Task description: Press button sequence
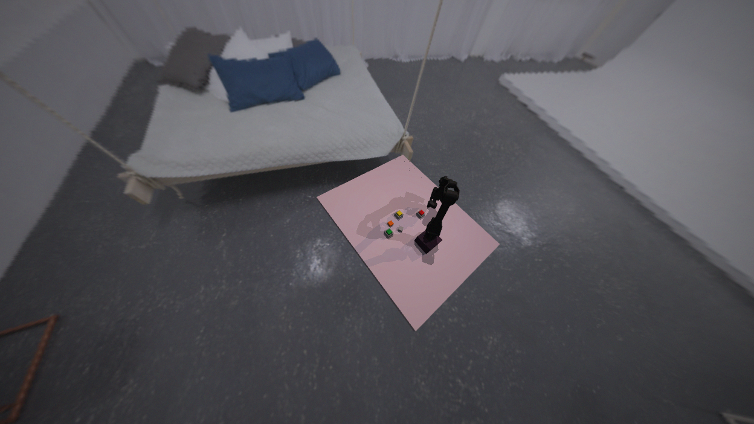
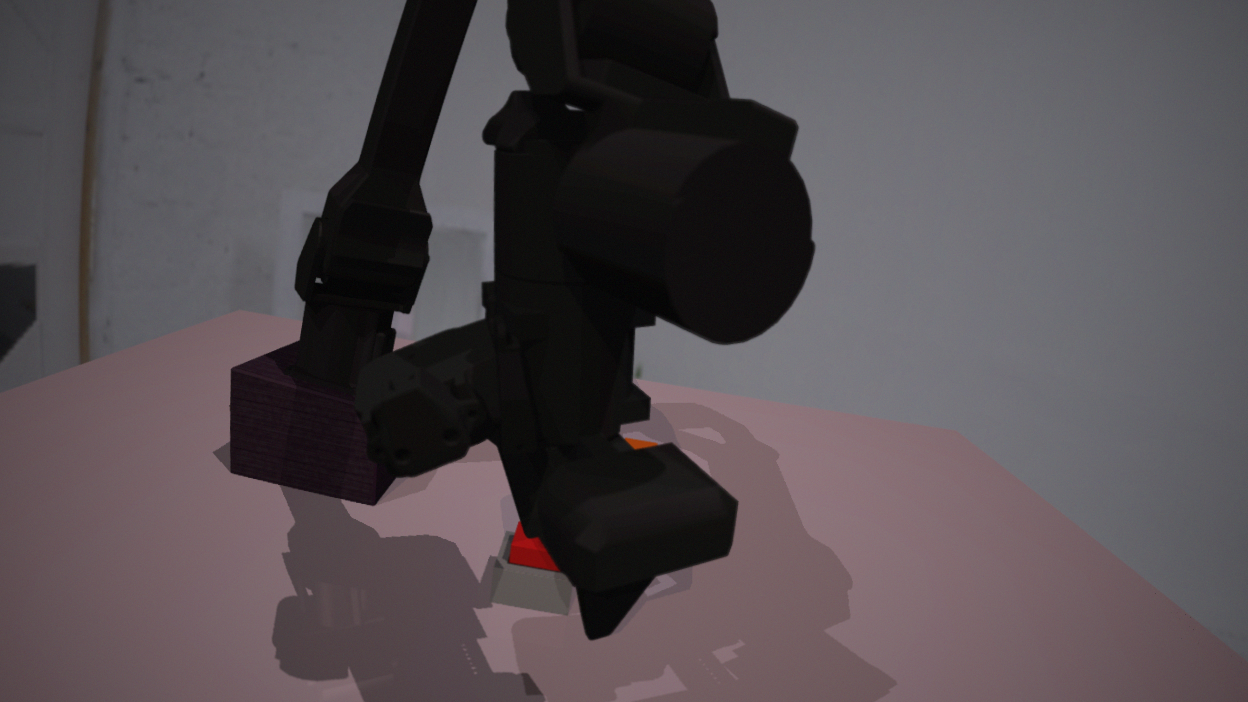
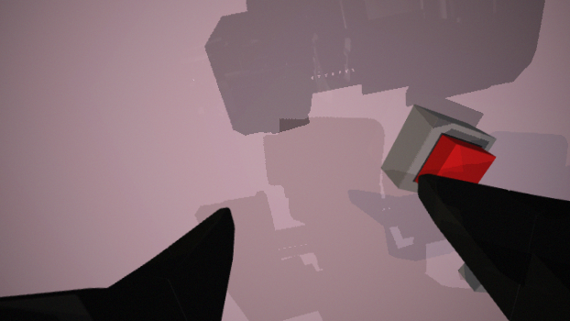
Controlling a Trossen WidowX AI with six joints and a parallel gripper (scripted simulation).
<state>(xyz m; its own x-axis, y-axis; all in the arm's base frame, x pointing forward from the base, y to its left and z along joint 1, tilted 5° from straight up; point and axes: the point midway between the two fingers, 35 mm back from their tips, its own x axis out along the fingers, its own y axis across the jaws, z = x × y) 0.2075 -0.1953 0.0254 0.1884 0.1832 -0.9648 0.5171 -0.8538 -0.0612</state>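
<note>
The green button is 390 mm to the left of my gripper tip, 30 mm below it and 30 mm behind it. From my gripper tip the other things lie so: grey block: 300 mm to the left, 50 mm below, 50 mm behind; then yellow button: 240 mm to the left, 60 mm ahead, 30 mm below; then red button: 90 mm to the left, 30 mm below, 20 mm behind.
</note>
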